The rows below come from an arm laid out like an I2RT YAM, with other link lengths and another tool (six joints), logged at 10 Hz.
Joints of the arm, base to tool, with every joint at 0 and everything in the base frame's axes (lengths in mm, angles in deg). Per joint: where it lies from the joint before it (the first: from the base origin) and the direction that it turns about. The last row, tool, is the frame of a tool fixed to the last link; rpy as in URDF.
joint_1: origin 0 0 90.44 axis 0 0 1
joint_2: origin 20.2 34.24 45.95 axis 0 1 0
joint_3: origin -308.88 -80.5 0 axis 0 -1 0
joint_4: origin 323.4 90.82 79.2 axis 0 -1 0
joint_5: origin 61.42 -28.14 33.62 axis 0 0 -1
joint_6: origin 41.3 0 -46.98 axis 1 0 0
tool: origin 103 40 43 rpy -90 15.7 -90
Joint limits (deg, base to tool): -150..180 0..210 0..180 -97..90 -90..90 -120..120
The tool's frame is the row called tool.
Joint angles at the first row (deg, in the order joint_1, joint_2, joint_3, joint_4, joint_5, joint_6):
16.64 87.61 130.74 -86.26 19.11 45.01
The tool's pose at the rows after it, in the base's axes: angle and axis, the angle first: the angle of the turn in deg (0 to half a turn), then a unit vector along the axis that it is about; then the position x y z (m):
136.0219 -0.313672 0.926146 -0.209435 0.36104 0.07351 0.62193
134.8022 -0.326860 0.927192 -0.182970 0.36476 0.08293 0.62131
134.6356 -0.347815 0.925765 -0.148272 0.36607 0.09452 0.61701
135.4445 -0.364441 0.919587 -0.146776 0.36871 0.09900 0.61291
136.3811 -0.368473 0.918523 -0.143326 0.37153 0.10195 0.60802
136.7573 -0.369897 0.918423 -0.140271 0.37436 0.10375 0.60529
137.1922 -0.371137 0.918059 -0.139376 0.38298 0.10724 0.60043
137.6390 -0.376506 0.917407 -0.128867 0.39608 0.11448 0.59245
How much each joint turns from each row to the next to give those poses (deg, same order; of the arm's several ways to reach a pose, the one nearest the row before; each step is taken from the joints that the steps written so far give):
0.00 0.27 0.00 0.42 0.00 0.13
0.00 0.30 0.00 0.98 -3.30 -0.06
0.00 0.33 0.00 -0.13 -4.24 -0.39
0.00 0.44 -0.02 -0.24 -0.76 -1.64
0.22 0.52 0.00 -0.48 -0.20 -0.07
0.05 0.40 0.00 -0.05 -0.26 0.05
0.13 1.00 -0.01 0.55 0.02 0.02
0.02 1.55 0.01 0.92 -1.16 -0.05

